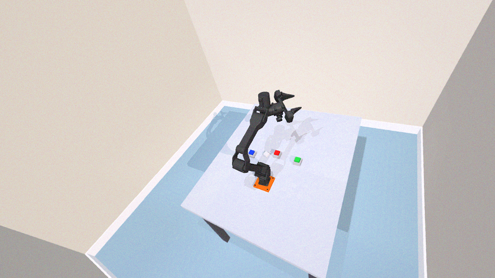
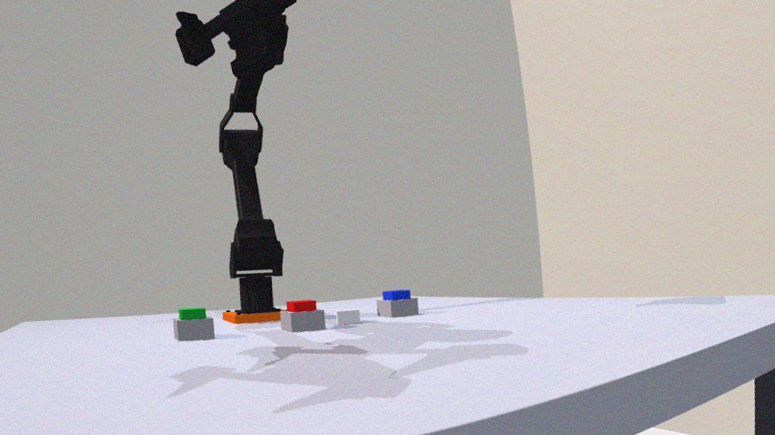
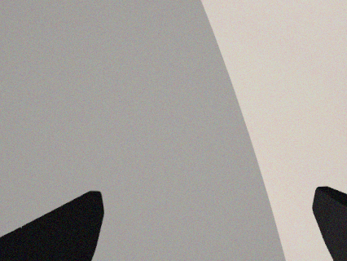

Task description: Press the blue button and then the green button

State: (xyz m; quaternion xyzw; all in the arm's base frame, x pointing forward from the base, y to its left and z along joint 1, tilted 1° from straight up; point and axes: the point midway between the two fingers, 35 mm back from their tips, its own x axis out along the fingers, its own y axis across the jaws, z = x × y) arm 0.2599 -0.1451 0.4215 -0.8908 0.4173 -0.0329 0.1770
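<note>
Right now my gripper tip is 9 cm past the blue button, 33 cm to the right of it and 40 cm above it. The rest, counted from my gripper tip: red button: 6 cm behind, 15 cm to the left, 40 cm below; then small white block: 7 cm behind, 23 cm to the left, 42 cm below; then green button: 9 cm behind, 40 cm below.
</note>
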